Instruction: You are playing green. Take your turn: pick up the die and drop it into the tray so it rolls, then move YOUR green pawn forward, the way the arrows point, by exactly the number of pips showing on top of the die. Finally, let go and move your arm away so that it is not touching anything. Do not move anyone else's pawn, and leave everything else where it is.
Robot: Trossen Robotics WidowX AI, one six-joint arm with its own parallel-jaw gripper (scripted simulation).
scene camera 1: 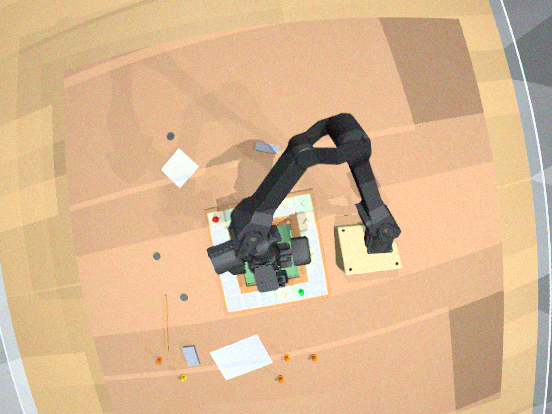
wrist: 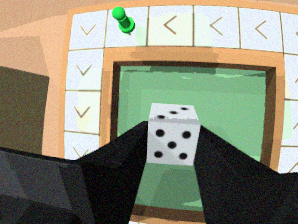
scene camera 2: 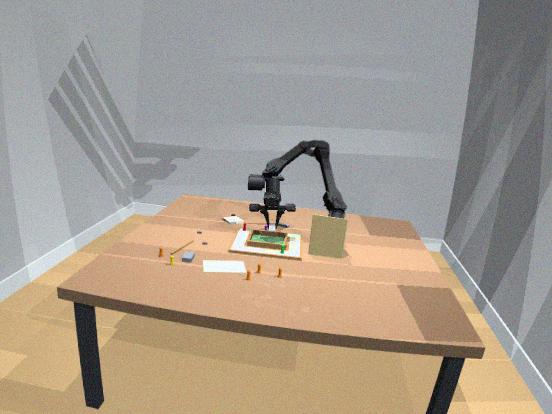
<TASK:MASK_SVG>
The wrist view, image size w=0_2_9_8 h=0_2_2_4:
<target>gripper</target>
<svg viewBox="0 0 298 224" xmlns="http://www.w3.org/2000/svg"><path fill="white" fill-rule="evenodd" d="M201 125L196 156L194 156L194 172L196 172L198 190L200 190L202 198L201 204L202 208L204 208L205 224L298 224L298 172L277 173L275 169L273 171L273 169L267 168L265 164L255 161L253 157L247 156L246 153L235 148L233 144L227 143L216 133L208 131L208 129ZM148 121L141 121L136 127L130 128L129 131L122 133L113 141L102 145L96 151L85 153L84 156L78 157L76 160L37 155L37 153L17 151L17 149L0 147L0 224L129 224L130 214L132 214L134 202L136 202L138 185L140 185L146 163Z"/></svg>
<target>white die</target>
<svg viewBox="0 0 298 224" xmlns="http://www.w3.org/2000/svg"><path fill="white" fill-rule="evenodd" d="M152 103L148 121L146 163L193 165L201 127L193 105Z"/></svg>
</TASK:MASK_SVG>
